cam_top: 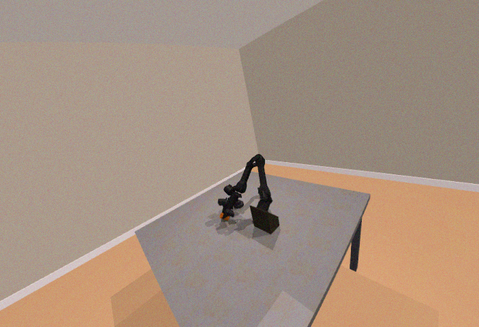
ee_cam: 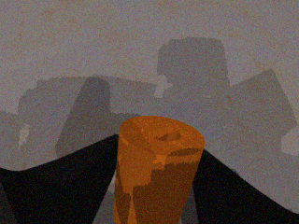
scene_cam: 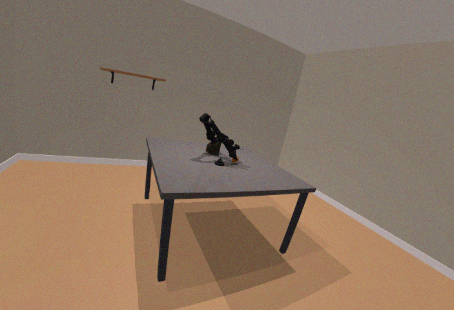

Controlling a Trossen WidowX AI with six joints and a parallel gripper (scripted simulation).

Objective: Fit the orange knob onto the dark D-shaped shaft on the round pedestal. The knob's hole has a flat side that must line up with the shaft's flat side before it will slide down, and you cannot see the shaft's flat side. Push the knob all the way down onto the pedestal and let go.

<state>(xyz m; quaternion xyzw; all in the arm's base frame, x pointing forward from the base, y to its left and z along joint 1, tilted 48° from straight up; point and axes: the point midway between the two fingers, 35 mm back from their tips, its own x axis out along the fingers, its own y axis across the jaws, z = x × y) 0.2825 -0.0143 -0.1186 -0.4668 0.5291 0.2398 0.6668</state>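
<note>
Right now the pedestal with shaft is 210 mm to the right of my gripper tip, 30 mm ahead of it and 10 mm below it. The rest, counted from my gripper tip: orange knob 10 mm to the right, 10 mm behind.
</note>
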